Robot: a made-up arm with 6 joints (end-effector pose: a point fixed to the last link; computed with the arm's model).
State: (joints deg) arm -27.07 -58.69 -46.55 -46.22 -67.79 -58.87
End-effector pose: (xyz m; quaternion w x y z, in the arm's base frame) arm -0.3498 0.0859 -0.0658 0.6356 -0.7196 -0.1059 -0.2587
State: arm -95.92 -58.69 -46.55 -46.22 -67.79 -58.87
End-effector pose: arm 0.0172 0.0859 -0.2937 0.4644 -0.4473 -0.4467 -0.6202
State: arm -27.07 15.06 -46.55 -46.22 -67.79 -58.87
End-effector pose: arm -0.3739 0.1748 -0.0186 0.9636 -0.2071 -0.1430 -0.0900
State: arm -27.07 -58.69 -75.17 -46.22 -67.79 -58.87
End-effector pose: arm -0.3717 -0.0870 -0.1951 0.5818 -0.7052 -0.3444 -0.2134
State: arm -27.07 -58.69 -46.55 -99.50 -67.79 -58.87
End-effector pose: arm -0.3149 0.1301 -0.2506 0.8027 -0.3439 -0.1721 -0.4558
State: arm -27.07 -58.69 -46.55 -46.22 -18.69 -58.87
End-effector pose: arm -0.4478 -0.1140 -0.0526 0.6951 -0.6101 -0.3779 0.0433
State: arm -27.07 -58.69 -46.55 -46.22 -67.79 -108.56
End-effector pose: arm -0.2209 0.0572 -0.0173 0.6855 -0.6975 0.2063 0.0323
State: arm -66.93 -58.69 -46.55 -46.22 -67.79 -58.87
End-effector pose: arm -0.1700 0.0859 -0.2543 0.5614 -0.5883 -0.3162 -0.4885
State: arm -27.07 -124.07 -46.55 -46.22 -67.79 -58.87
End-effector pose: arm -0.3764 0.0132 -0.0139 0.1252 -0.9373 -0.0367 -0.3230
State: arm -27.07 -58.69 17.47 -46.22 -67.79 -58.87
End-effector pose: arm -0.0093 0.2382 0.2123 0.6121 -0.5932 0.4288 -0.2993
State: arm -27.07 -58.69 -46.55 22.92 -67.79 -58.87
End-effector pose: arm -0.2512 0.2253 0.1092 0.2265 -0.9713 0.0109 0.0711
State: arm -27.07 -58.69 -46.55 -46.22 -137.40 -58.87
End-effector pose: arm -0.0445 0.1099 -0.0745 0.3613 -0.6520 0.3000 -0.5953
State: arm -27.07 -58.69 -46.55 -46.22 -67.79 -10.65
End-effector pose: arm -0.3988 0.0903 -0.1934 0.4745 -0.6136 -0.3906 -0.4958
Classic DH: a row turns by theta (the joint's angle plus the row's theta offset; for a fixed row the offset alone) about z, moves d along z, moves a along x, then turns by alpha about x. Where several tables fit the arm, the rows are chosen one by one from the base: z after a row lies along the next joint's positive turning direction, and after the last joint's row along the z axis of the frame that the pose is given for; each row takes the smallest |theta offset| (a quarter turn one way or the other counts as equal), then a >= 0, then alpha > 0; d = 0 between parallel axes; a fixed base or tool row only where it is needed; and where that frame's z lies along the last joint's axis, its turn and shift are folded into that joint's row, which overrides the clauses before.
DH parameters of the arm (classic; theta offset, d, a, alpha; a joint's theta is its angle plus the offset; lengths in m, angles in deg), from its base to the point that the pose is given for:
base (fixed): 0 0.088 0 -90
joint 1: -90 0.095 0.108 -90
joint 2: 0 -0.024 -0.307 90
joint 3: 90 0.234 0.077 90
joint 4: -90 0.175 0.282 -90
joint 5: 0 -0.093 0.095 -90
joint 6: 14.53 0 0.1674 180
tool (fixed): 104.53 0.161 0 0

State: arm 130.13 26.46 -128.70 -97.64 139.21 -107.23
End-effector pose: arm -0.2786 0.5000 0.1449 0.3250 -0.4084 -0.8468 0.1024
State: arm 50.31 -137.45 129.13 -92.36 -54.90 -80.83
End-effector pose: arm 0.4815 -0.3303 -0.0232 0.2378 0.3958 -0.2732 0.8439
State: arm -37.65 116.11 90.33 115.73 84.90 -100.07
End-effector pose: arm -0.4990 0.5584 0.8250 0.9134 -0.3274 -0.2390 -0.0372
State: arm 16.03 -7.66 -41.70 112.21 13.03 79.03
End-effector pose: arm 0.2728 0.2771 0.4009 0.9415 -0.1330 -0.0850 0.2976
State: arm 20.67 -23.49 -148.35 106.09 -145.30 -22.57
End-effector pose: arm -0.2986 0.0703 -0.1750 0.5712 0.4172 0.5270 0.4711
